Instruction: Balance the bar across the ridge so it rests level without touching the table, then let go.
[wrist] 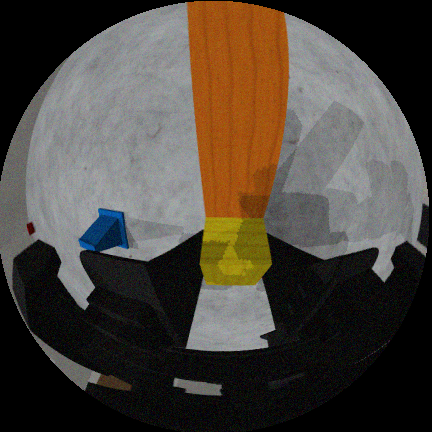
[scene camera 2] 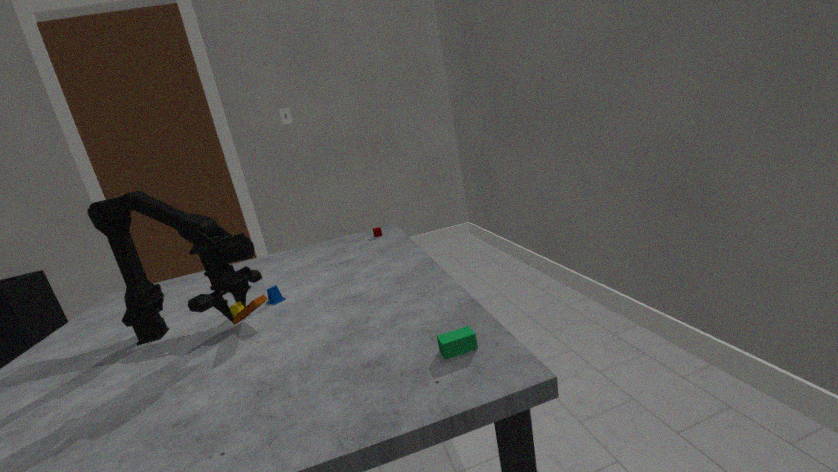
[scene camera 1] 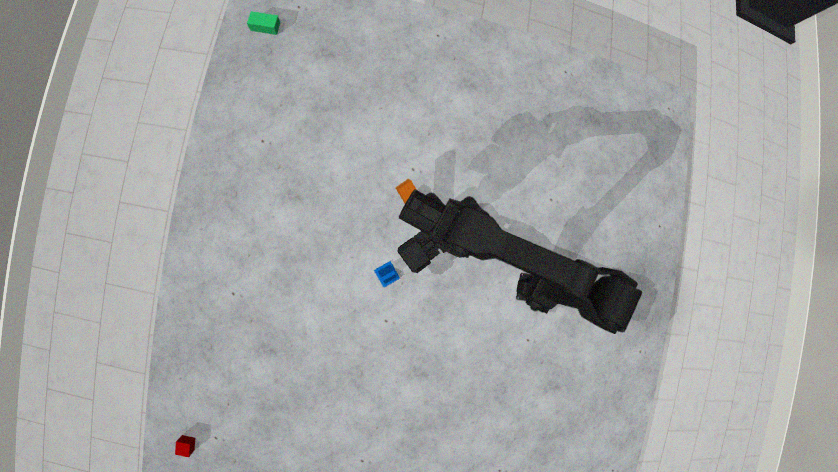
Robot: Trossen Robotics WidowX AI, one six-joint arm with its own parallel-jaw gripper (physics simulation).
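Seen in the pictures: gripper, fingertip midpoint: [wrist: 231,235] [scene camera 2: 238,317]; arm's base at its link origin: [scene camera 2: 153,336] [scene camera 1: 530,288].
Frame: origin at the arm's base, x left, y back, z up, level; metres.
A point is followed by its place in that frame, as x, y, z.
The bar [scene camera 1: 405,189] @(-0.158, -0.344, 0.087) [scene camera 2: 252,308] @(-0.166, -0.325, 0.066) [wrist: 240,110] is orange with a yellow end [scene camera 2: 236,308] @(-0.092, -0.266, 0.051) [wrist: 235,267] @(-0.084, -0.261, 0.061). My gripper [scene camera 2: 236,311] @(-0.081, -0.259, 0.021) [wrist: 231,235] @(-0.081, -0.259, 0.021) is shut on that yellow end, one black finger on each side. The orange part reaches away from the fingers, and its shadow lies on the table to the right in the wrist view. The blue ridge [scene camera 1: 386,274] [scene camera 2: 274,294] @(0.013, -0.347, 0.025) [wrist: 106,231] @(0.006, -0.338, 0.024) stands on the table apart from the bar, to its left in the wrist view. The arm hides much of the bar in scene camera 1.
A green block [scene camera 1: 263,22] @(-0.493, -0.735, 0.033) [scene camera 2: 457,342] @(-0.516, -0.736, 0.027) lies near a table corner. A small red cube [scene camera 1: 185,446] @(0.491, -0.733, 0.033) [scene camera 2: 377,232] @(0.484, -0.738, 0.019) [wrist: 30,228] @(0.485, -0.726, 0.018) is far off on the other side. The grey table's edge [scene camera 2: 433,429] @(-0.650, -0.640, -0.011) runs along the front in scene camera 2.
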